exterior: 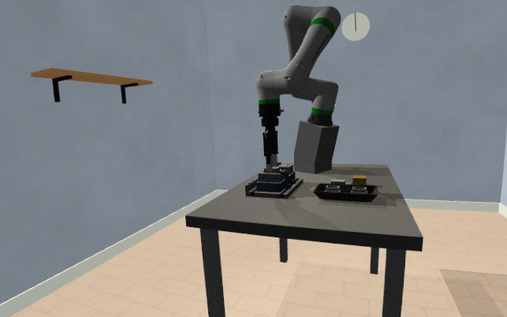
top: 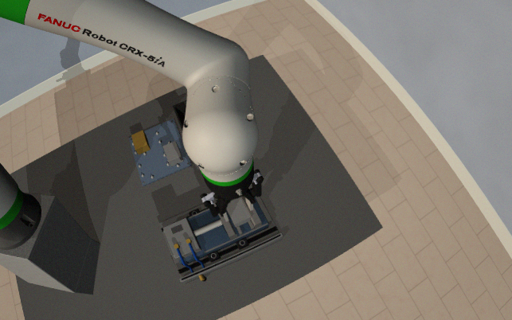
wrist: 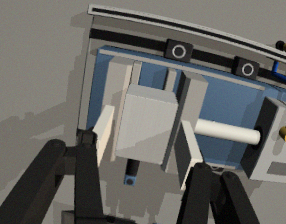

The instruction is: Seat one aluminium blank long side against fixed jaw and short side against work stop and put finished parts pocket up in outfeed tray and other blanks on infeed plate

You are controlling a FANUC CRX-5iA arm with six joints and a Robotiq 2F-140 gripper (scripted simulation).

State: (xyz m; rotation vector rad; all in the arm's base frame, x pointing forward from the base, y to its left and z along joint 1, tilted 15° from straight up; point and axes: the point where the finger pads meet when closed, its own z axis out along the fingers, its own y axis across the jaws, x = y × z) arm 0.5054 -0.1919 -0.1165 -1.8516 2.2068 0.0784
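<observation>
Right now my hand is 9 cm past the white rod, 1 cm to the right of it and 6 cm above it. Also, from my hand: brass blank 13 cm behind, 39 cm to the left, 11 cm below; then vise 7 cm behind, 1 cm to the left, 10 cm below.
</observation>
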